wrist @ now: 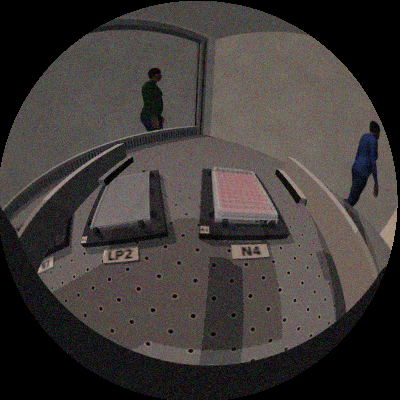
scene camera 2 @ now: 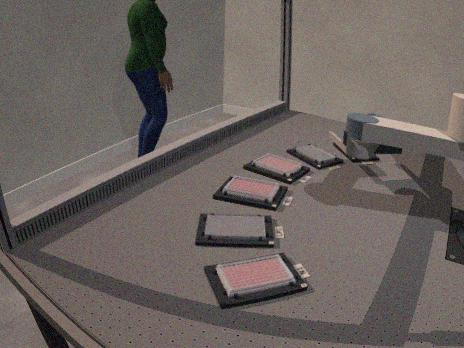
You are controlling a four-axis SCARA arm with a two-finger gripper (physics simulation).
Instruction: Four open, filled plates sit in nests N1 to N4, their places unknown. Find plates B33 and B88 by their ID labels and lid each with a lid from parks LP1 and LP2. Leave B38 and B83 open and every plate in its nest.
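Frame: origin at the arm's base, x ahead, y left, z up, level; metres.
Where they show: gripper, between the fingertips: (wrist: 203, 152).
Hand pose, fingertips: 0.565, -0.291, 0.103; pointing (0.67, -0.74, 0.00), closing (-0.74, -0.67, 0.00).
After its pixels a point has its place, as x, y, z.
My gripper (scene camera 2: 357, 146) (wrist: 203, 152) @(0.565, -0.291, 0.103) is open and empty, its fingers at the far nests. In the wrist view the left fingertip shows behind the LP2 lid and the right one to the right of N4. A pink-filled open plate (wrist: 242, 196) @(0.544, -0.351, 0.038) sits in nest N4 (wrist: 245, 231) @(0.511, -0.314, 0.025). A grey lid (wrist: 125, 200) @(0.648, -0.225, 0.031) (scene camera 2: 316, 154) @(0.662, -0.213, 0.031) lies on park LP2 (wrist: 159, 200) @(0.625, -0.269, 0.023). Nearer in the scene view, pink plates (scene camera 2: 276, 165) @(0.718, -0.034, 0.038) (scene camera 2: 251, 188) @(0.703, 0.131, 0.036) (scene camera 2: 256, 274) @(0.511, 0.429, 0.039) sit in three nests, and another grey lid (scene camera 2: 235, 226) @(0.641, 0.298, 0.031) lies on a park. The small ID labels are not legible.
The perforated table (scene camera 2: 150, 260) @(0.718, 0.490, 0.013) (wrist: 175, 315) @(0.497, -0.201, 0.013) carries the nests in an arc. A slotted rail (scene camera 2: 150, 165) @(1.004, 0.186, 0.042) runs along the table's left edge. The arm (scene camera 2: 410, 131) @(0.321, 0.076, 0.264) reaches in from the right. A person in green (scene camera 2: 147, 40) (wrist: 152, 100) and one in blue (wrist: 366, 155) stand beyond the table.
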